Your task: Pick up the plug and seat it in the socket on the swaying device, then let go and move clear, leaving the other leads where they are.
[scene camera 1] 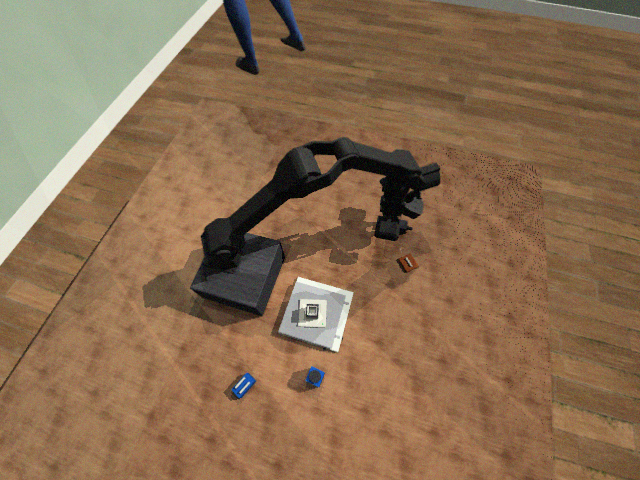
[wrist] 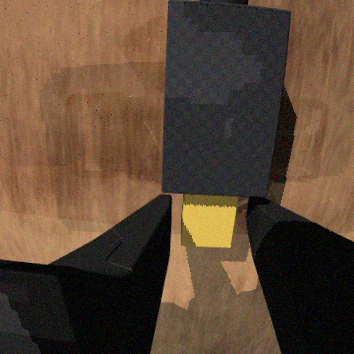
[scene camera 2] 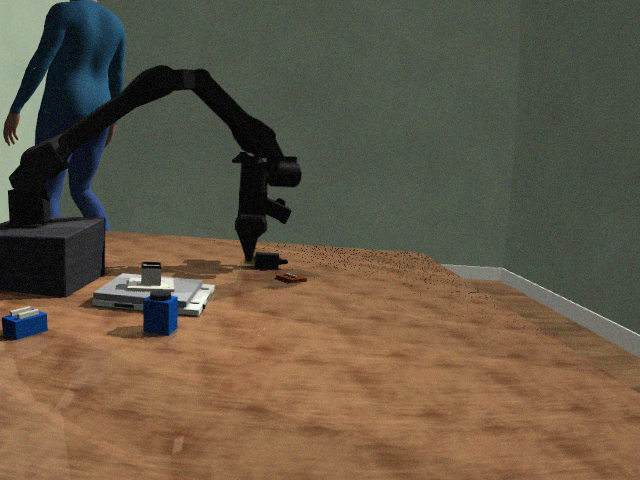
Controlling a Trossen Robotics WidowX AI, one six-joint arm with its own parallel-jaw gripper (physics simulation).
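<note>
The plug [scene camera 1: 404, 227] [scene camera 2: 267, 260] [wrist: 225, 100] lies on the table, with a dark block body, a short black stub at one end and a yellow tip [wrist: 210, 225] at the other. My gripper [scene camera 2: 249, 259] [wrist: 209, 207] is partly open and empty. Its fingers point down on either side of the yellow tip, with a gap on each side in the wrist view. In scene camera 1 the gripper partly hides the plug. The device [scene camera 1: 336, 312] [scene camera 2: 113, 292] is a grey and white slab carrying a square socket [scene camera 1: 312, 310] [scene camera 2: 150, 273] that opens upward.
An orange connector [scene camera 1: 407, 262] [scene camera 2: 291, 277] lies close to the plug. A blue connector with two pale strips [scene camera 1: 244, 385] [scene camera 2: 24, 325] and a blue block with a round black top [scene camera 1: 315, 377] [scene camera 2: 160, 314] are beyond the device. A person [scene camera 2: 80, 77] stands behind the table.
</note>
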